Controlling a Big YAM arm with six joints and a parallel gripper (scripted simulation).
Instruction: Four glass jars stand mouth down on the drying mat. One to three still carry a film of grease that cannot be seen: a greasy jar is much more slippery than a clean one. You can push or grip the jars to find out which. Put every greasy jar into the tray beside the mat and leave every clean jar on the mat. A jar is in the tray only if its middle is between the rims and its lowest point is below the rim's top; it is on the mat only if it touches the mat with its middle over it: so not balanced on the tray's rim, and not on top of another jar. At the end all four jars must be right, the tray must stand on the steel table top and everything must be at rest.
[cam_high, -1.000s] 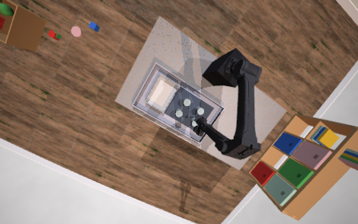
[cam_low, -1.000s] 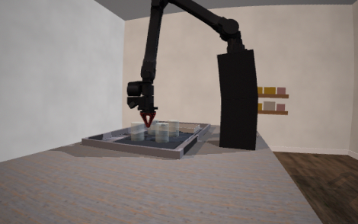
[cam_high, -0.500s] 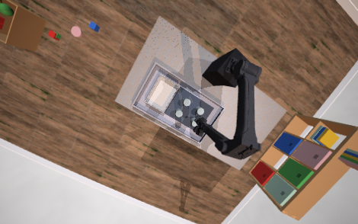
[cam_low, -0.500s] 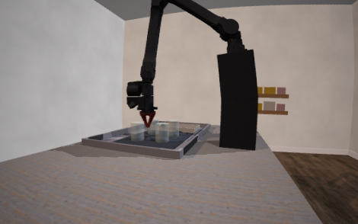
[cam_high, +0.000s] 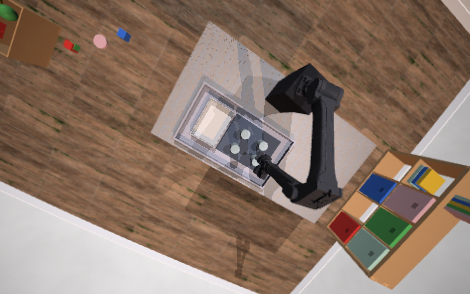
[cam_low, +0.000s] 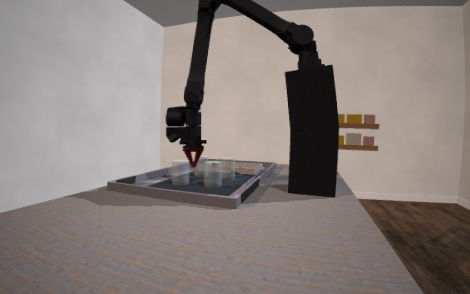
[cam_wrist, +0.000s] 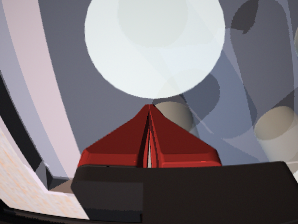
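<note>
Right now the dark drying mat is 10 cm to the right of my hand, 8 cm below it and 3 cm behind it. The rest, counted from my hand: pale tray (41 cm to the right, 7 cm below, 7 cm behind).
</note>
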